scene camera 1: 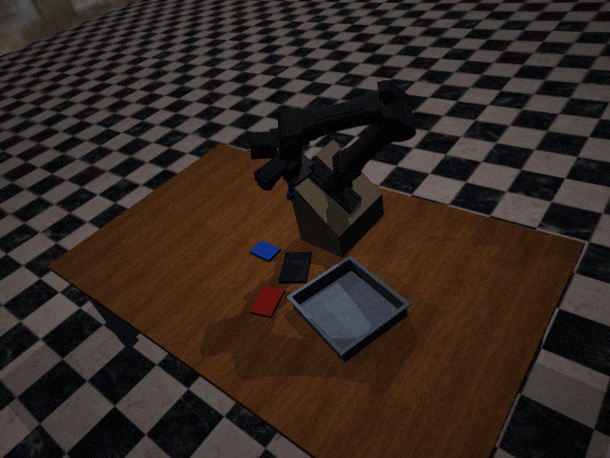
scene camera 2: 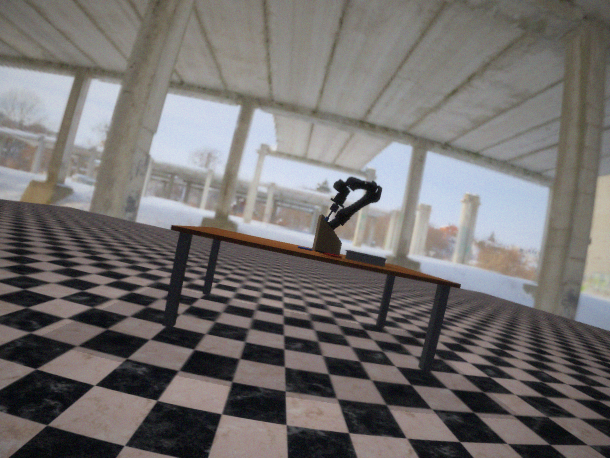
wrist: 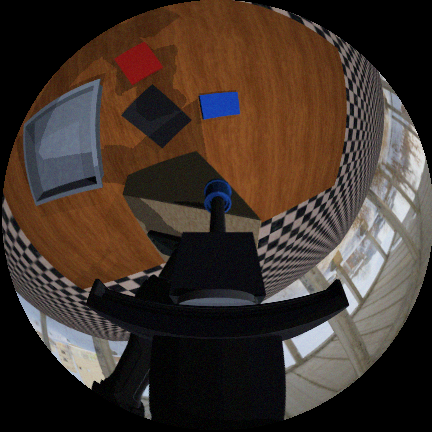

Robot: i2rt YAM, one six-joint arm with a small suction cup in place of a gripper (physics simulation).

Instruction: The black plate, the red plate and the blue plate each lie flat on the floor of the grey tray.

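Frame: origin at the arm's base, x ahead, y left, z up, level; metres.
Seen in the pictures: end effector, tool point: [scene camera 1: 291, 196] [scene camera 2: 325, 220] [wrist: 217, 190]; arm's base, origin of the base link: [scene camera 1: 331, 185] [scene camera 2: 329, 227] [wrist: 194, 250].
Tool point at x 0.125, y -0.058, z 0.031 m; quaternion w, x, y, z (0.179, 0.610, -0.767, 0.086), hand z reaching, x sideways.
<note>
Pixels of each thing's top centre, then the offset from my tool point to it. Level surfaces: height alone.
- black plate, middle of its top: [wrist: 155, 115] [scene camera 1: 295, 266] dx +0.089, dy +0.032, dz -0.196 m
- red plate, middle of its top: [wrist: 137, 60] [scene camera 1: 267, 300] dx +0.237, dy +0.037, dz -0.196 m
- blue plate, middle of its top: [wrist: 220, 104] [scene camera 1: 264, 249] dx +0.072, dy -0.105, dz -0.196 m
- grey tray, middle of its top: [wrist: 50, 150] [scene camera 1: 346, 300] [scene camera 2: 366, 254] dx +0.161, dy +0.262, dz -0.156 m
- wooden table, its level: dz -0.206 m
The black plate [scene camera 1: 295, 267] [wrist: 156, 116] lies flat on the table between the blue plate and the tray. The red plate [scene camera 1: 267, 301] [wrist: 139, 62] lies flat on the table to the left of the tray in scene camera 1. The blue plate [scene camera 1: 265, 250] [wrist: 220, 105] lies flat on the table, behind and left of the black plate. The grey tray [scene camera 1: 378, 325] [wrist: 99, 135] stands on the table with no plate on its floor. My suction cup [scene camera 1: 291, 194] [wrist: 218, 195] [scene camera 2: 327, 218] is blue, carries nothing and hangs high above the table, beside the base block.
The beige base block [scene camera 1: 320, 225] [scene camera 2: 326, 237] [wrist: 167, 176] carries the arm and stands behind the tray and the black plate. The wooden table [scene camera 1: 450, 350] [scene camera 2: 240, 238] [wrist: 290, 150] has its edges over a checkered floor [scene camera 1: 525, 100]. The arm's shadow falls around the red plate and the tray.
</note>
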